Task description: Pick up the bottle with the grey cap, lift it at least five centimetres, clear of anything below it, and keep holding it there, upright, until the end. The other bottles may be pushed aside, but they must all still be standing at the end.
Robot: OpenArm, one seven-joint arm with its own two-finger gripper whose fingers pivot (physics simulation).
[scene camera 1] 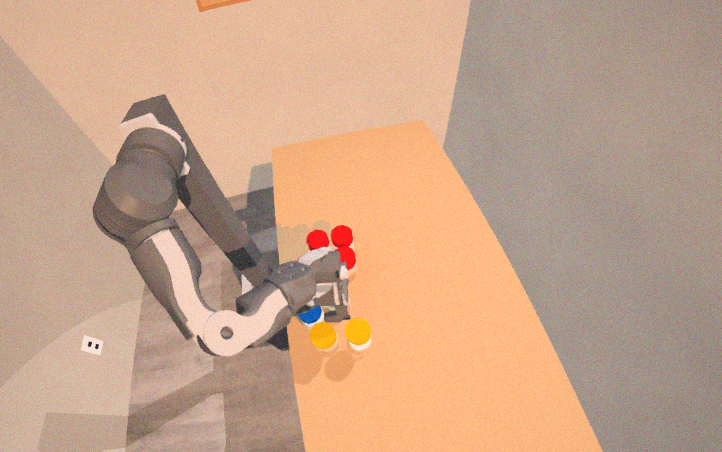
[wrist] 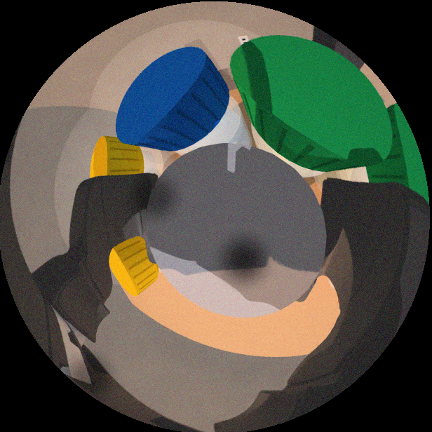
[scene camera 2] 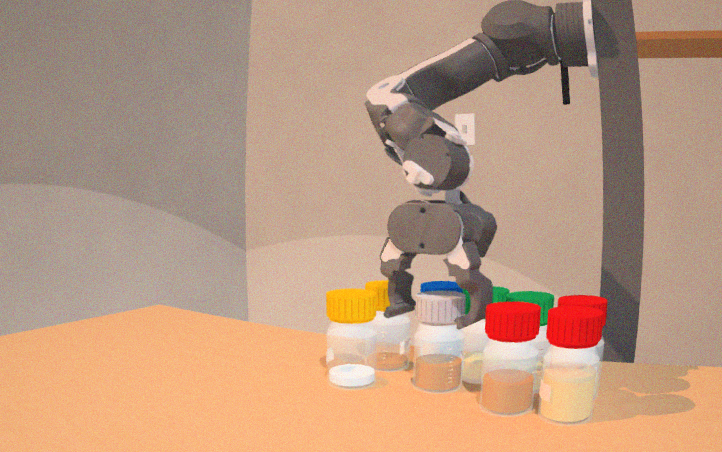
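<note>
The grey-capped bottle (scene camera 2: 439, 341) stands upright on the table in scene camera 2. In the wrist view its large round grey cap (wrist: 235, 210) fills the space between the fingers. It does not show clearly in scene camera 1, under the hand. My gripper (scene camera 2: 434, 316) (wrist: 225, 229) is open partway, pointing down, with its fingers on either side of the cap and close to it. In scene camera 2 the right fingertip overlaps the cap's right edge. Whether either finger touches the cap is unclear.
Around it stand blue-capped (scene camera 1: 311, 315) (scene camera 2: 439, 286) (wrist: 170, 100), yellow-capped (scene camera 1: 358, 332) (scene camera 2: 351, 306) (wrist: 117, 157), green-capped (scene camera 2: 531, 306) (wrist: 310, 100) and red-capped bottles (scene camera 1: 341, 236) (scene camera 2: 512, 321), all upright. The table (scene camera 1: 426, 266) (scene camera 2: 159, 373) has its near-arm edge left of them in scene camera 1.
</note>
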